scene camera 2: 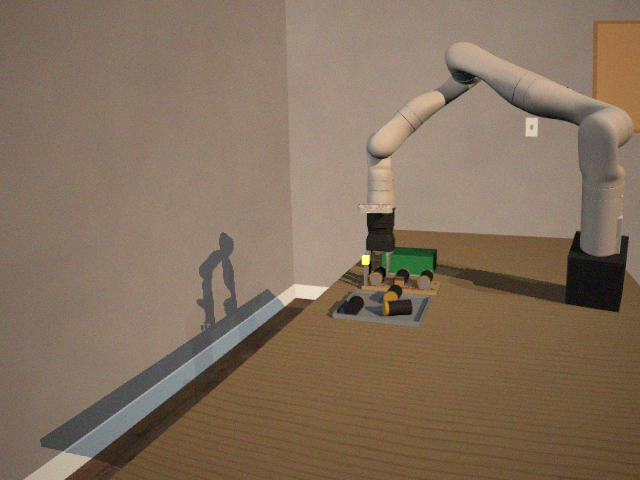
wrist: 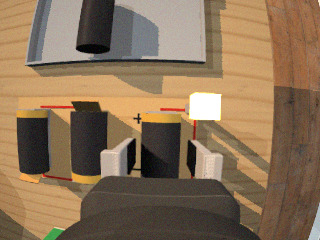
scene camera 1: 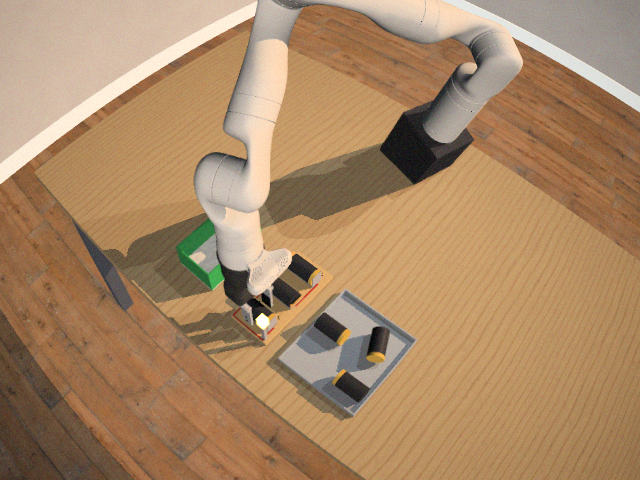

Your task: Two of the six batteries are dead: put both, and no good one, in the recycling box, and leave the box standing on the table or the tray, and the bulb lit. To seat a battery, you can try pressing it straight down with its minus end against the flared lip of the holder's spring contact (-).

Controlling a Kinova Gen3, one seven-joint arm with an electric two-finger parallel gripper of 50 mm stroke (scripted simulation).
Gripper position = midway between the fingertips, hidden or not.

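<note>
I can see my gripper (scene camera 2: 378,274), which is visible in the wrist view (wrist: 161,151) and in scene camera 1 (scene camera 1: 258,312) as well. There is a battery (wrist: 32,125), another battery (wrist: 88,130), and a further battery (wrist: 160,133). A grey tray (scene camera 1: 314,357) is here too, visible again in scene camera 2 (scene camera 2: 373,299), and so is a green recycling box (scene camera 2: 416,260).
</note>
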